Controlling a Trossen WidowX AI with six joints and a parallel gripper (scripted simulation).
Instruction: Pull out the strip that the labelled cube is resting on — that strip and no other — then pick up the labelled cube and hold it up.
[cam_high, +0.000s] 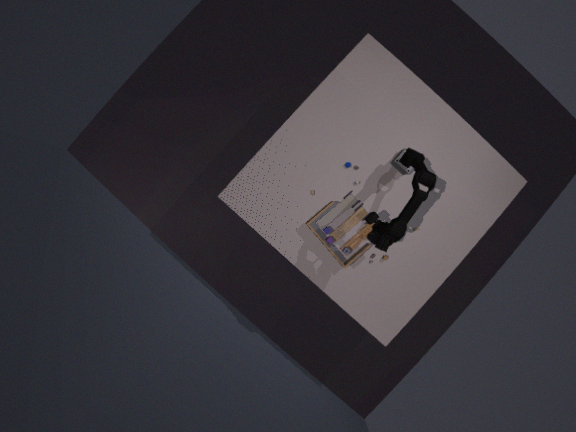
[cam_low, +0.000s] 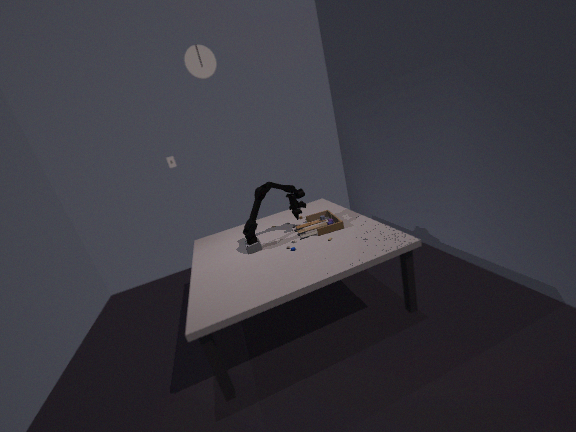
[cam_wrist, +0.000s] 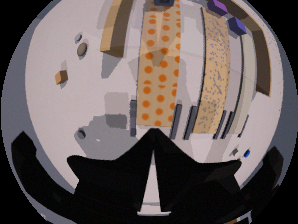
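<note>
Now: gripper tip 9 cm short of the strip, 6 cm above it and 2 cm to the left of it. From my gripper tip the other things lie so: blue object 32 cm to the right, 21 cm behind, 6 cm below; then labelled cube 19 cm ahead, 5 cm to the right, 4 cm below.
</note>
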